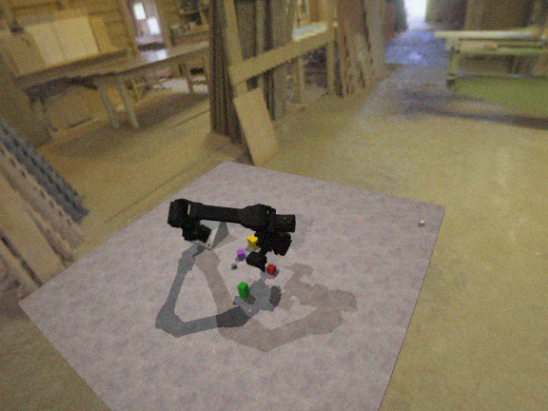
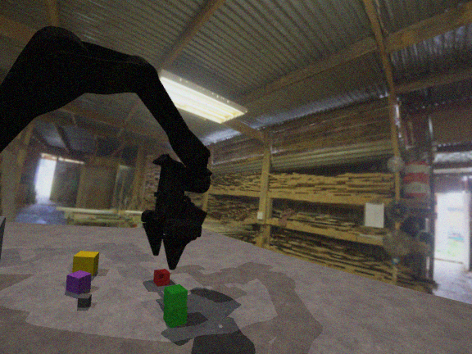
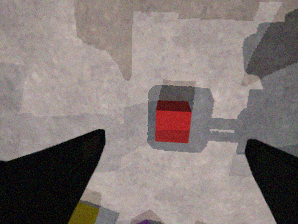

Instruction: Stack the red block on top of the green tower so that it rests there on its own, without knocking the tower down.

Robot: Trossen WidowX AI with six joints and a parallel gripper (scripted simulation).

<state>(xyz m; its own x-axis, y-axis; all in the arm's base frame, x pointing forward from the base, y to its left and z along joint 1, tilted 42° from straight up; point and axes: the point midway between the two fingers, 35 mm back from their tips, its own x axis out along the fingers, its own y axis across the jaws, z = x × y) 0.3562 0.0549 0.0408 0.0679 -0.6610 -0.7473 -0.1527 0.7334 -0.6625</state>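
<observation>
The red block is 3 cm below my gripper tip. From my gripper tip the other things lie so: grey block (14 cm behind, 6 cm to the right, 4 cm below); then purple block (15 cm behind, 3 cm below); then yellow block (15 cm behind, 8 cm to the left, 3 cm below).
</observation>
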